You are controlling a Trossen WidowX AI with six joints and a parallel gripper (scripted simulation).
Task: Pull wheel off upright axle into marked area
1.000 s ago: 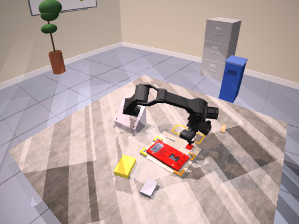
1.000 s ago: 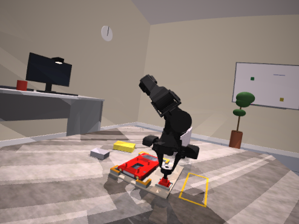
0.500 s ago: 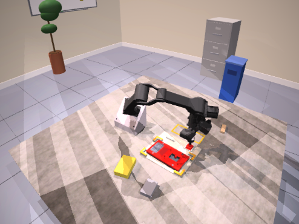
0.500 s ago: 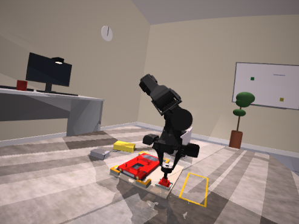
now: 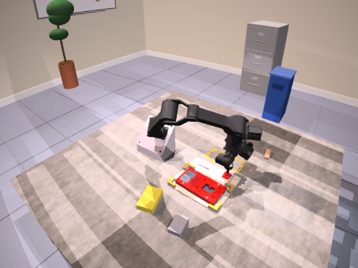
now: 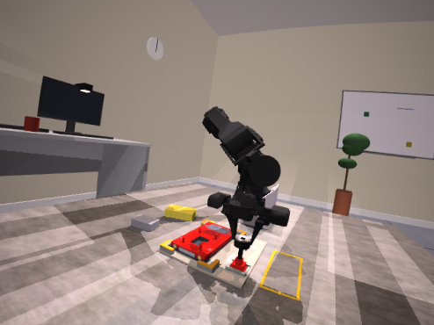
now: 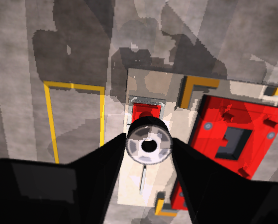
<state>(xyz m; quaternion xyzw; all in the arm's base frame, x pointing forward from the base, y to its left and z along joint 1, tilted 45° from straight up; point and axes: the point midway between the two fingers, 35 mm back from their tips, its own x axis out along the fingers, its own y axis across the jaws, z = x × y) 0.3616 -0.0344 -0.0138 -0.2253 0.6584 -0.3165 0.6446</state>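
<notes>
Now: the axle 40 mm below my gripper tip. The rest, counted from my gripper tip: small tan block 250 mm to the left, 140 mm ahead, 70 mm below; grey block 330 mm to the right, 60 mm below, 60 mm behind; wheel right at my gripper tip.
</notes>
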